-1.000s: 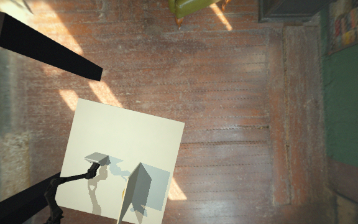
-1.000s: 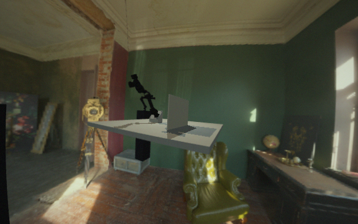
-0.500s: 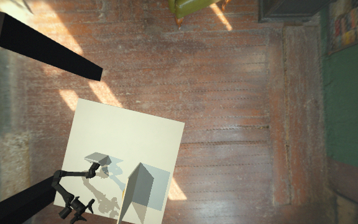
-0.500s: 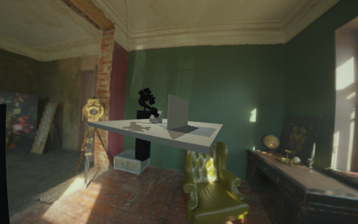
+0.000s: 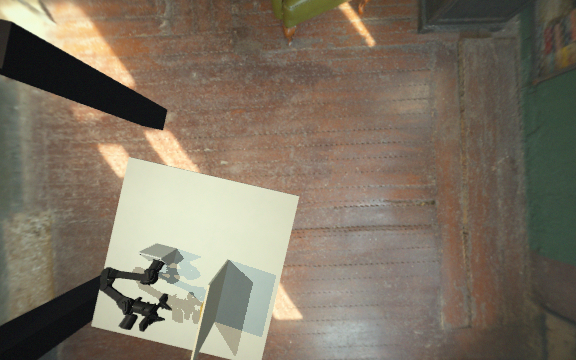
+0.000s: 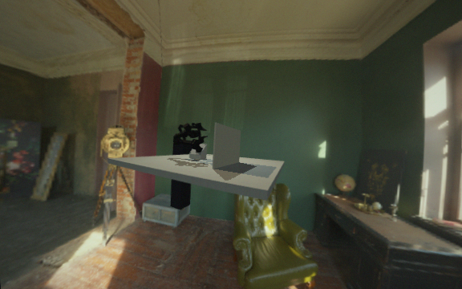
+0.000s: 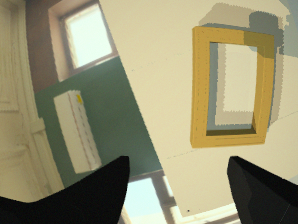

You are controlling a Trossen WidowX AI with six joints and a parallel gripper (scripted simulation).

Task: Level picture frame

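The yellow picture frame lies 20 cm ahead of my gripper tip, 2 cm to the left of it and 9 cm below it. Round my gripper tip: cream wall panel 21 cm ahead, 3 cm to the left, 10 cm below.
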